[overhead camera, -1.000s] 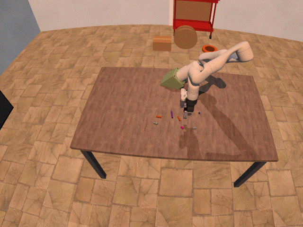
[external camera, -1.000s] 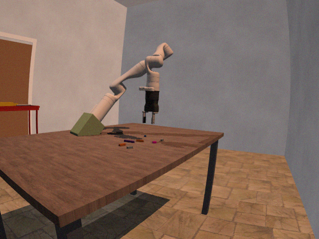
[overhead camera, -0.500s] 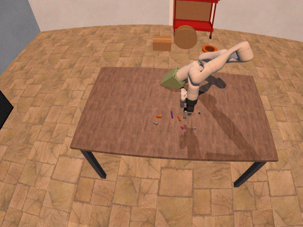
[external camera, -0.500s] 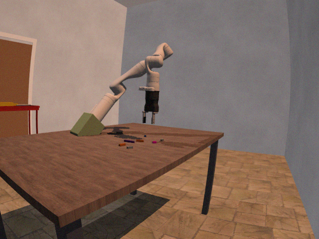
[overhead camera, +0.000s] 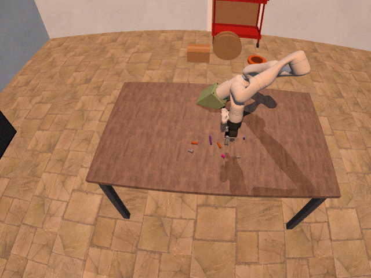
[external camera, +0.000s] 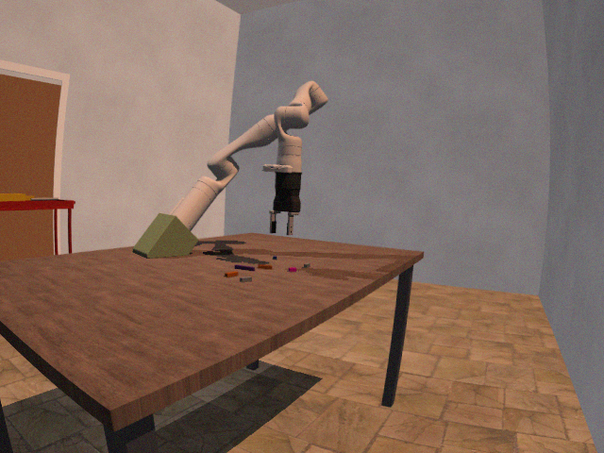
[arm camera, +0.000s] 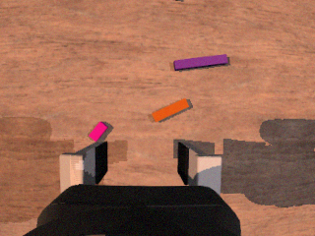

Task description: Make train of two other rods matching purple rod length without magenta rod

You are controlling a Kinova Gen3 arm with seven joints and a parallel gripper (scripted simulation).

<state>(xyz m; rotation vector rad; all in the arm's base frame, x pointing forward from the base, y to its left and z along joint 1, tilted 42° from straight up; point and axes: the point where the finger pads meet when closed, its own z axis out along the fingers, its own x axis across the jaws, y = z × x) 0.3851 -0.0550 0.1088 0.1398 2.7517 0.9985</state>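
Right now the orange rod is 4 cm behind my hand, 19 cm to the right of it and 11 cm below it. From my hand the other things lie so: magenta rod (5 cm ahead, 1 cm to the right, 11 cm below); then purple rod (6 cm behind, 9 cm to the right, 11 cm below); then blue rod (9 cm behind, 12 cm to the left, 11 cm below).
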